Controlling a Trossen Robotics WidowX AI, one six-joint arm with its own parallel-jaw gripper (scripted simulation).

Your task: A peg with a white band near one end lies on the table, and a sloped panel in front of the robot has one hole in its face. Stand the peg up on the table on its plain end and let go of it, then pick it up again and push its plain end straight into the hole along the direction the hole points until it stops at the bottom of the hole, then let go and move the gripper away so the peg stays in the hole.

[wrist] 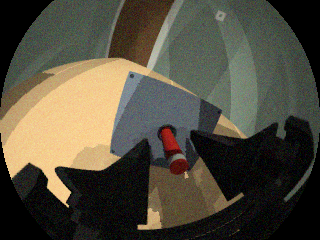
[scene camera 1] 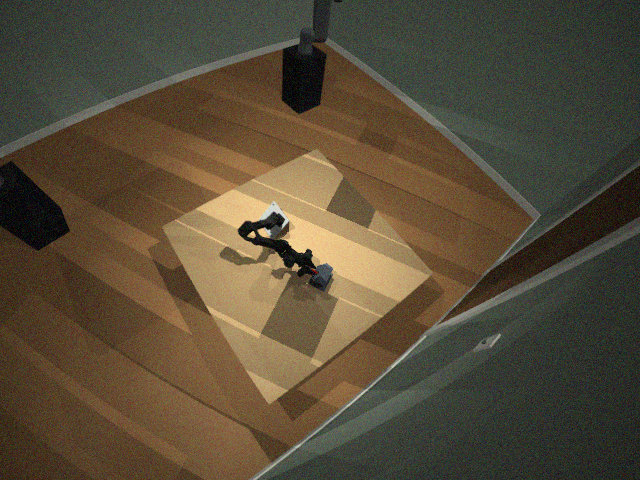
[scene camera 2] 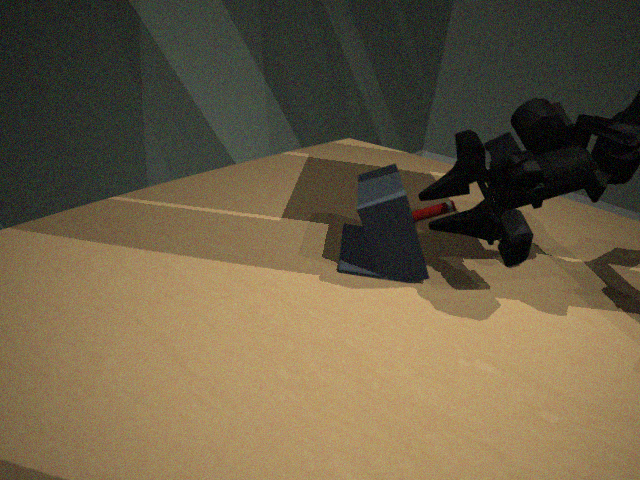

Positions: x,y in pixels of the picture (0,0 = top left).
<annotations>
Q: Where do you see a red peg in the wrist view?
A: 177,164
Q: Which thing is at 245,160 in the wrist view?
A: The gripper.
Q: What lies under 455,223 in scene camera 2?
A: The gripper.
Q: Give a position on a sloped panel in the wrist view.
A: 145,104
</annotations>
